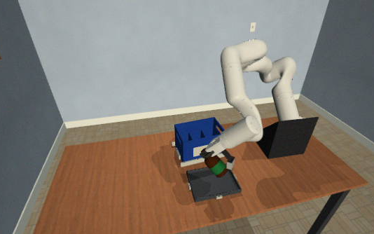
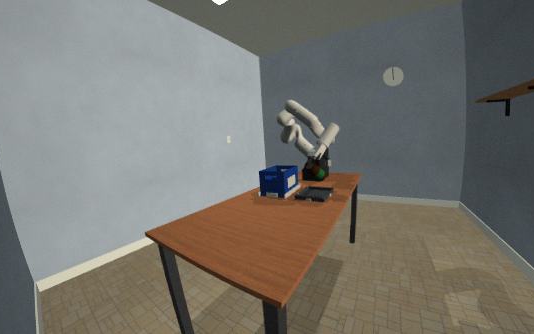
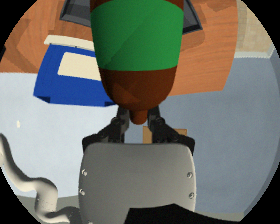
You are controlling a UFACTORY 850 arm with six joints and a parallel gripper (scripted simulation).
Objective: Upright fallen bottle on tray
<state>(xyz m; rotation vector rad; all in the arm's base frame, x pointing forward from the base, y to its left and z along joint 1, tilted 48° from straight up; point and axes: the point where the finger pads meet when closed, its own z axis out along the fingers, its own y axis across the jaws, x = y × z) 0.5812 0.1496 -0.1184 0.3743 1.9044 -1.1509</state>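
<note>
Now: the bottle 3 cm behind my hand, 3 cm to the left of it and 4 cm below it. Round my hand: blue crate 2 cm behind, 25 cm to the right, 12 cm below; tray 4 cm behind, 2 cm to the left, 20 cm below.
</note>
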